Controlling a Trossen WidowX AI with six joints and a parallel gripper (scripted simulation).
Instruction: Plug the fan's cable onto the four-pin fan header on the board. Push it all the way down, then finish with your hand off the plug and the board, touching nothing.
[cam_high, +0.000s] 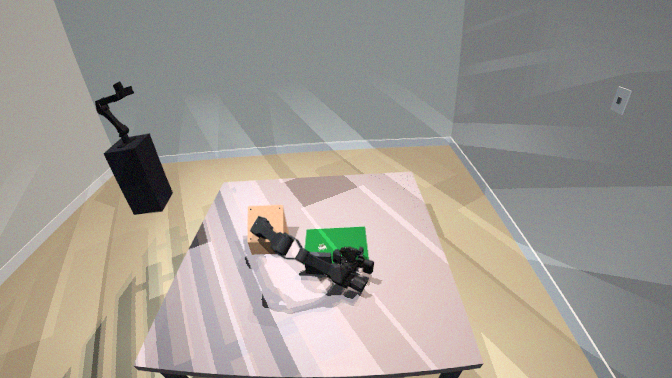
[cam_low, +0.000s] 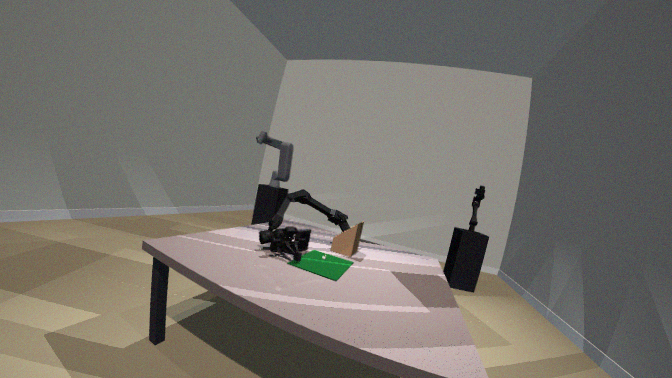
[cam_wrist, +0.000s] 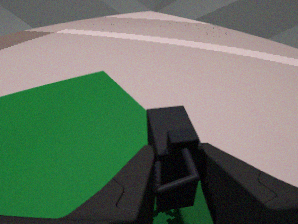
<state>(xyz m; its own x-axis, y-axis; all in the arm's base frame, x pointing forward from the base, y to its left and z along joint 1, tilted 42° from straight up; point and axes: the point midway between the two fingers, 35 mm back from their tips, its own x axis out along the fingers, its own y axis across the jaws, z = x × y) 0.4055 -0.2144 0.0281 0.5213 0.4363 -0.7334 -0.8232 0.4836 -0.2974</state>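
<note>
Right now the green board is 10 cm behind my gripper tip, 11 cm to the left of it and 6 cm below it. The rest, counted from my gripper tip: white four-pin fan header 17 cm behind, 10 cm to the left, 4 cm below; black fan plug 1 cm to the left, 1 cm below; black fan 19 cm behind, 4 cm to the right, 1 cm above.
</note>
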